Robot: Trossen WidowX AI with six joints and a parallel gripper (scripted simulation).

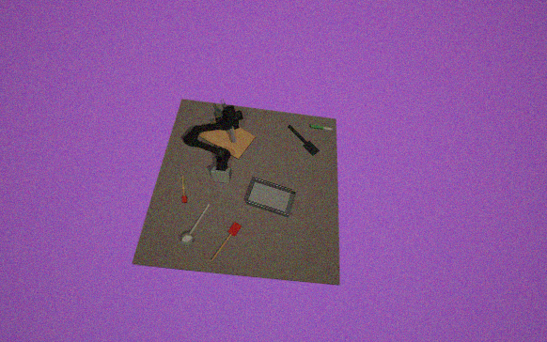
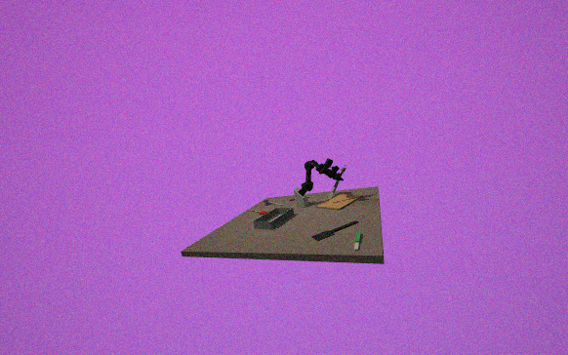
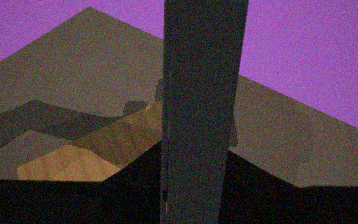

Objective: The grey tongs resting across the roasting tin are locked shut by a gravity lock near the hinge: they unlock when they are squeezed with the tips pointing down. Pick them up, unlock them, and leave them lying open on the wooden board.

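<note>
Now: the wooden board 180 mm below my gripper tip, 50 mm to the right of it and 10 mm ahead of it. Also, from my gripper tip: yellow lock piece (20 mm to the right, 20 mm above, 10 mm ahead); then red-tipped tool (550 mm to the right, 200 mm behind, 190 mm below); then black spatula (610 mm ahead, 190 mm below, 10 mm to the left).
</note>
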